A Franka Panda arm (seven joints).
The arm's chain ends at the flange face. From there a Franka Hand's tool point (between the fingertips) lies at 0.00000 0.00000 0.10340 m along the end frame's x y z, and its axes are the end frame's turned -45 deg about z.
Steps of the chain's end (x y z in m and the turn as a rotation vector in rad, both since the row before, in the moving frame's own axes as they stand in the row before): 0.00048 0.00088 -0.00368 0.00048 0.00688 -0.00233; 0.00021 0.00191 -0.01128 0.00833 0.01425 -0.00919; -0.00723 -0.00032 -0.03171 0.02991 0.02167 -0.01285; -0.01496 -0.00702 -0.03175 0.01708 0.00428 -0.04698
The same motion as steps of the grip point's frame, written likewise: 0.00026 0.00143 -0.00368 -0.00453 0.00520 -0.00233; 0.00045 0.00192 -0.01129 -0.00419 0.01597 -0.00919; -0.00112 -0.00597 -0.03178 0.00583 0.03647 -0.01285; -0.00408 -0.01651 -0.03177 0.00905 0.01510 -0.04698
